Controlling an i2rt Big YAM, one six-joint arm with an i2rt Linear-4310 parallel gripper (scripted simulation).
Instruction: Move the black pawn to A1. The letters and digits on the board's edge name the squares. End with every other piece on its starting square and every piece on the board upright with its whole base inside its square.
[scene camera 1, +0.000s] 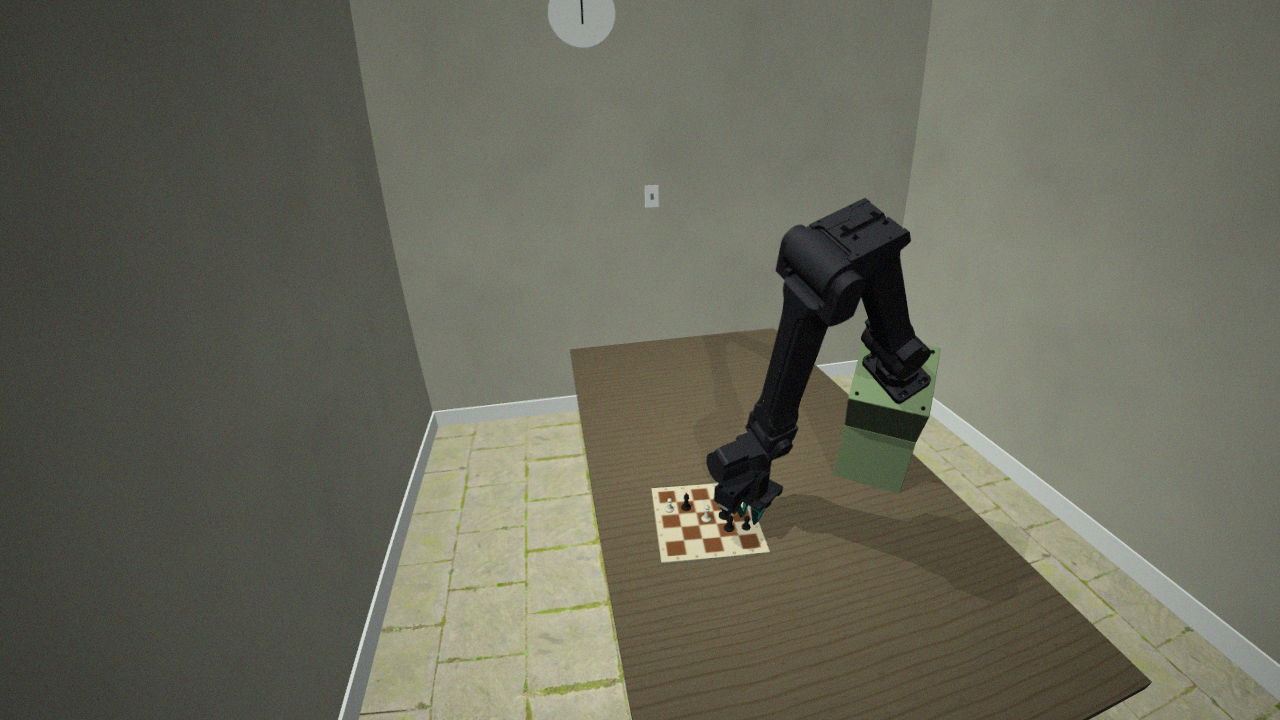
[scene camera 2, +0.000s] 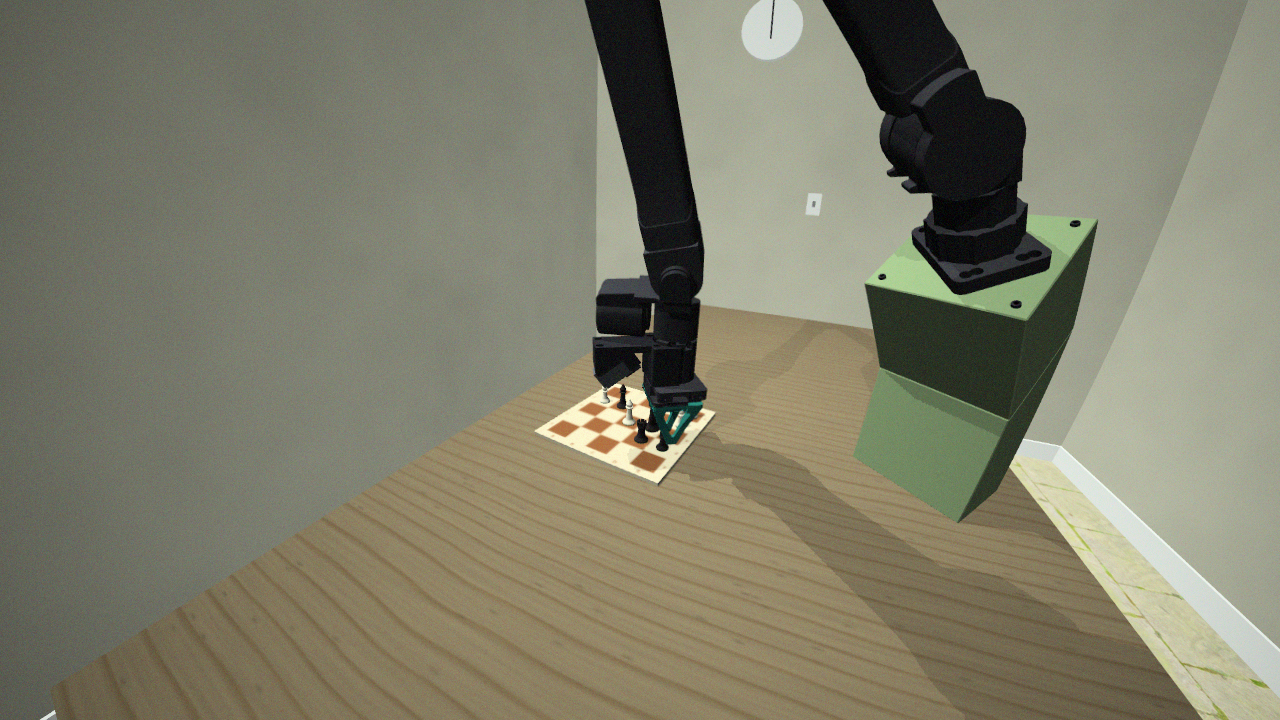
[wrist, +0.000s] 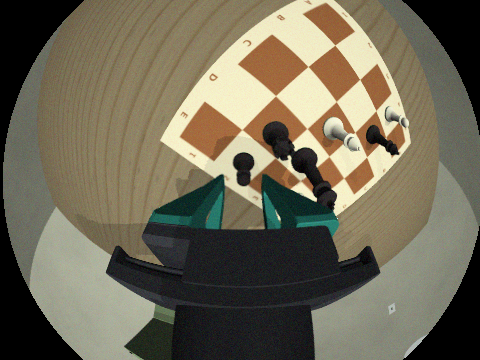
My gripper shows in scene camera 1, in scene camera 2 and in the wrist view (243, 180). A chessboard shows in scene camera 1, in scene camera 2 and in the wrist view (300, 70). One and the same spot on the chessboard: (scene camera 2: 595, 430) is (scene camera 1: 696, 537). The same spot on my gripper: (scene camera 1: 756, 508) is (scene camera 2: 652, 403).
